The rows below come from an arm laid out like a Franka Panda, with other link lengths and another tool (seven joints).
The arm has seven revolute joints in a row. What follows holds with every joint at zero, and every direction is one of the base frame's. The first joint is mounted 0.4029 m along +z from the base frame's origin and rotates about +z. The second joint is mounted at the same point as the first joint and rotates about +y. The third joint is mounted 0.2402 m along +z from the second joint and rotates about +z. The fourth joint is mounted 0.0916 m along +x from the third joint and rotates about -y. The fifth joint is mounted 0.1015 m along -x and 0.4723 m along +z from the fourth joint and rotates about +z. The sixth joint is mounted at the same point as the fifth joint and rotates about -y. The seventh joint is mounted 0.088 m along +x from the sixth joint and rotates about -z. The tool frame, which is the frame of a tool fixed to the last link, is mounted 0.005 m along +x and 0.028 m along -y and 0.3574 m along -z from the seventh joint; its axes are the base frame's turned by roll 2.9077, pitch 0 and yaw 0.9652 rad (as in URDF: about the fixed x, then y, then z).
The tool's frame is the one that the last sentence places.
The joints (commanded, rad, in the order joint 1, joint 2, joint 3, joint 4, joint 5, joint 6, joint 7), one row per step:
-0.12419, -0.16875, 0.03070, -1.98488, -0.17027, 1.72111, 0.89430
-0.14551, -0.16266, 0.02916, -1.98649, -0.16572, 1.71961, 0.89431
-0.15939, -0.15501, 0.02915, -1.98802, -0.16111, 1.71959, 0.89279
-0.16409, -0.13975, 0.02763, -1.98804, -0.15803, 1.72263, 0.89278
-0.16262, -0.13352, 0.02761, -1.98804, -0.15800, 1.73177, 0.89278
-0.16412, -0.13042, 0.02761, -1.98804, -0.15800, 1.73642, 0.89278
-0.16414, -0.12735, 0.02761, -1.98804, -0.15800, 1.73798, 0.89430
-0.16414, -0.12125, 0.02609, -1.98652, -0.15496, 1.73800, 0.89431
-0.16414, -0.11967, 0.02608, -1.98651, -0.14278, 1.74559, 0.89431
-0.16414, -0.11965, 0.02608, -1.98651, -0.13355, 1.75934, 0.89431
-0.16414, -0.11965, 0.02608, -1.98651, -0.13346, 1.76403, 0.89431
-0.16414, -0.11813, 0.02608, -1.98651, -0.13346, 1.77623, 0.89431
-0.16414, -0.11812, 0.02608, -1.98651, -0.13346, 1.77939, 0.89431
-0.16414, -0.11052, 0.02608, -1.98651, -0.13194, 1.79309, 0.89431
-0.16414, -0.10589, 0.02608, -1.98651, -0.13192, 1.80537, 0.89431
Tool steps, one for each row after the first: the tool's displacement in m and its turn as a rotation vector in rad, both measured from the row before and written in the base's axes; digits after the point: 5 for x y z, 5 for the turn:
-0.00495, -0.01100, -0.00473, 0.00572, 0.00861, -0.02423
-0.00344, -0.00596, -0.00549, 0.00597, 0.00877, -0.01358
-0.00176, -0.00212, -0.00884, 0.00535, 0.01166, -0.00654
0.00268, 0.00068, -0.00333, 0.00022, -0.00285, 0.00286
0.00102, -0.00089, -0.00166, 0.00009, -0.00152, -0.00078
0.00010, 0.00005, -0.00172, 0.00015, 0.00128, -0.00127
-0.00042, 0.00027, -0.00294, 0.00385, 0.00406, -0.00239
0.00283, 0.00385, -0.00157, 0.01109, -0.00754, -0.00245
0.00521, 0.00263, -0.00025, 0.00742, -0.01476, -0.00084
0.00170, -0.00012, 0.00014, -0.00037, -0.00464, 0.00059
0.00418, -0.00035, -0.00048, -0.00095, -0.01054, 0.00159
0.00114, -0.00010, 0.00011, -0.00031, -0.00311, 0.00041
0.00385, 0.00026, -0.00404, 0.00134, -0.00622, 0.00132
0.00373, -0.00025, -0.00225, -0.00042, -0.00756, 0.00157

